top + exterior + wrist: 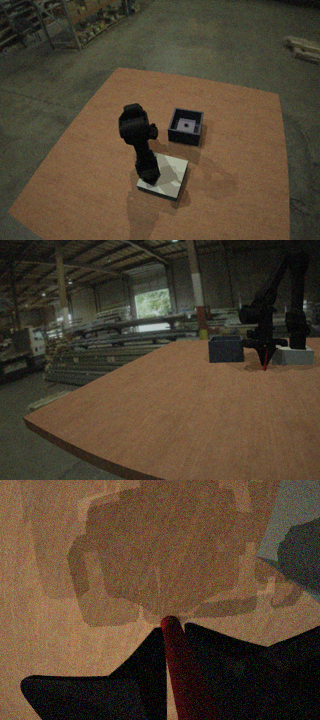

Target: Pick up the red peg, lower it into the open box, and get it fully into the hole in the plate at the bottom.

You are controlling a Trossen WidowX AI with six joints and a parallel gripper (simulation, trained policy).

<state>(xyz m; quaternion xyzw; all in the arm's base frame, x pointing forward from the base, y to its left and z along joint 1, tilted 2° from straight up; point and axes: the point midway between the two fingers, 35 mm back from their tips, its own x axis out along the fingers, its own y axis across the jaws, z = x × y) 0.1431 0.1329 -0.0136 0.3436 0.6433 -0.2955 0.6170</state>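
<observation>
Right now my gripper tip is 19 cm short of the grey plate, 16 cm to the left of it and 3 cm below it. From my gripper tip the other things lie so: dark blue box (19 cm ahead, 16 cm to the right, 1 cm above); red peg (2 cm above).
</observation>
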